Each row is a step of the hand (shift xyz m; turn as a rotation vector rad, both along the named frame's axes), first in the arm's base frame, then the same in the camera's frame.
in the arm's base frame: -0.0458 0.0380 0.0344 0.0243 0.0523 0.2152
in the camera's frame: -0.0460 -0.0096 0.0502 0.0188 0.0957 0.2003
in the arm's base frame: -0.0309 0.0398 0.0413 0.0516 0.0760 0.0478
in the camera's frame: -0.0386 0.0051 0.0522 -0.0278 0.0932 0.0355
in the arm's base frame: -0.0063 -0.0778 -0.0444 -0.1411 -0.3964 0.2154
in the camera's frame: 0.0520 -0.0564 -0.0467 0.3174 -0.2775 0.2137
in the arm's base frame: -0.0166 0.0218 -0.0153 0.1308 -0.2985 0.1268
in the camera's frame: -0.0300 -0.0054 -0.0074 0.3449 -0.0231 0.0529
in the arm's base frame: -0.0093 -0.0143 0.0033 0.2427 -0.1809 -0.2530
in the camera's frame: 0.0084 -0.0145 0.0048 0.2095 0.0458 -0.3312
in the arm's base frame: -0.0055 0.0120 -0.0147 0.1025 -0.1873 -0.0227
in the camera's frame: -0.0163 -0.0014 -0.0111 0.2020 -0.0207 -0.0699
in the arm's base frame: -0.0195 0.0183 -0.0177 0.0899 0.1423 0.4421
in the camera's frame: -0.0290 -0.0102 -0.0090 0.0284 0.2479 0.4019
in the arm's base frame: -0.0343 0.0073 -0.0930 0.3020 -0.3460 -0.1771
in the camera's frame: -0.0448 -0.0450 -0.0765 0.3953 0.0237 -0.2923
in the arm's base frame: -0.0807 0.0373 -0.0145 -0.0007 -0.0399 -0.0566
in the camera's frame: -0.0738 -0.0494 0.0149 0.0199 -0.0344 -0.0567
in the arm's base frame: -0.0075 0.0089 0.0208 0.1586 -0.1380 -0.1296
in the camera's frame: -0.0062 0.0032 0.0228 0.1620 0.0274 -0.1843
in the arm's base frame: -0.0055 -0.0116 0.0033 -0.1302 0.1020 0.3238
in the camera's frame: 0.0079 -0.0099 0.0038 -0.0718 0.0201 0.3559
